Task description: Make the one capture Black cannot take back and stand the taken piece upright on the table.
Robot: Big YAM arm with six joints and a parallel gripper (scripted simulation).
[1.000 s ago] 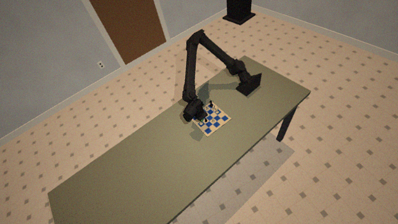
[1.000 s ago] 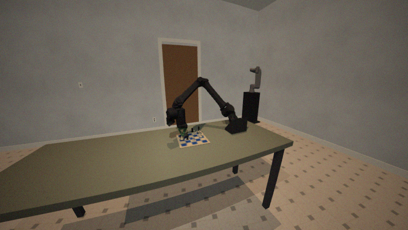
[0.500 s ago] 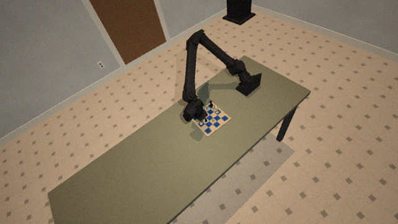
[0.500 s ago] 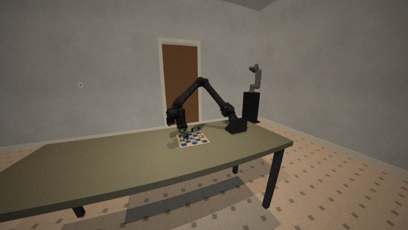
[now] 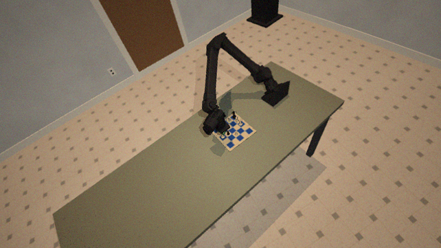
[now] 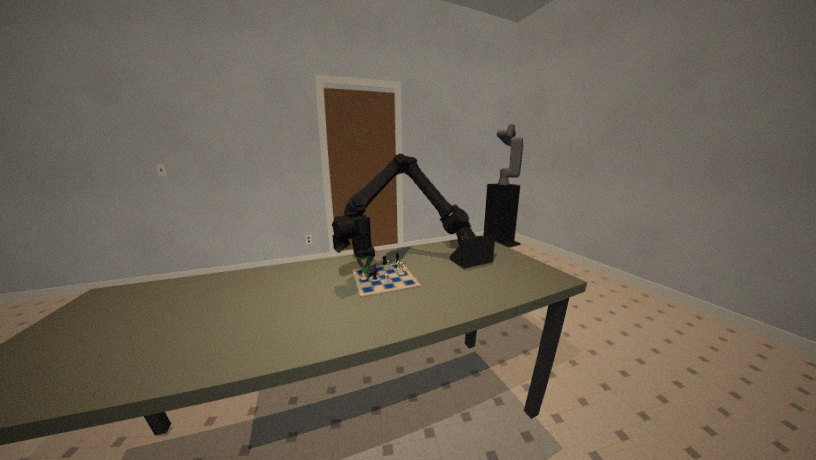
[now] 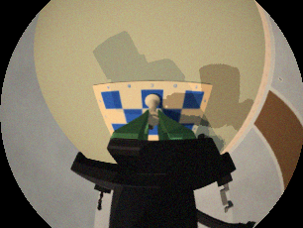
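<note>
Right now my hand is 10 mm short of the white chess piece and 10 mm above it. Round my hand: blue-and-cream chessboard: 70 mm behind, 40 mm below, 10 mm to the left.
</note>
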